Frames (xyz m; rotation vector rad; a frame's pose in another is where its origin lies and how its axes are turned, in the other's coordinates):
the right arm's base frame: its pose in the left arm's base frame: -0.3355 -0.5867 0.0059 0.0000 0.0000 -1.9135
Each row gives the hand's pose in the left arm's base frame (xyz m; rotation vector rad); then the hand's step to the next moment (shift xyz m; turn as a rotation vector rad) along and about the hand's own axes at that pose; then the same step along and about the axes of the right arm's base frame.
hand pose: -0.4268 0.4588 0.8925 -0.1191 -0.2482 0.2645
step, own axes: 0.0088 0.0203 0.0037 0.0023 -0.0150 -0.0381
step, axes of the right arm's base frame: -0.0217 -0.0053 0.0025 0.0107 0.0204 -0.0339
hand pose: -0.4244 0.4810 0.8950 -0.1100 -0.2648 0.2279
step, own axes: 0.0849 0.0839 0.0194 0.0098 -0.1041 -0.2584
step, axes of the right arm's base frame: -0.1161 0.0191 0.0280 0.0777 0.1350 -0.2312
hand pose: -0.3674 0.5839 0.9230 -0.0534 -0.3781 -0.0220
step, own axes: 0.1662 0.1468 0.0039 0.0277 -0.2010 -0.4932
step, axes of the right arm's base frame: -0.1894 0.0998 0.0580 0.1478 0.2663 -0.4378
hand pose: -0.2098 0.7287 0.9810 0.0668 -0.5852 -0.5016
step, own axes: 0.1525 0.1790 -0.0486 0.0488 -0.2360 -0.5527
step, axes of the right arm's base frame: -0.1485 0.1739 0.0734 0.1797 0.3119 -0.4837
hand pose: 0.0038 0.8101 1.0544 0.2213 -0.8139 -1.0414
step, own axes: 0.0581 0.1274 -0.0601 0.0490 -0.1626 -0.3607
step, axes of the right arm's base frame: -0.0523 0.1326 0.0537 0.1355 0.2084 -0.3117
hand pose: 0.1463 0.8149 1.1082 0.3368 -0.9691 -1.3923
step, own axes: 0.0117 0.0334 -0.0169 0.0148 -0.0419 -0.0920
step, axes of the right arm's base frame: -0.0023 0.0347 0.0182 0.0368 0.0534 -0.0790
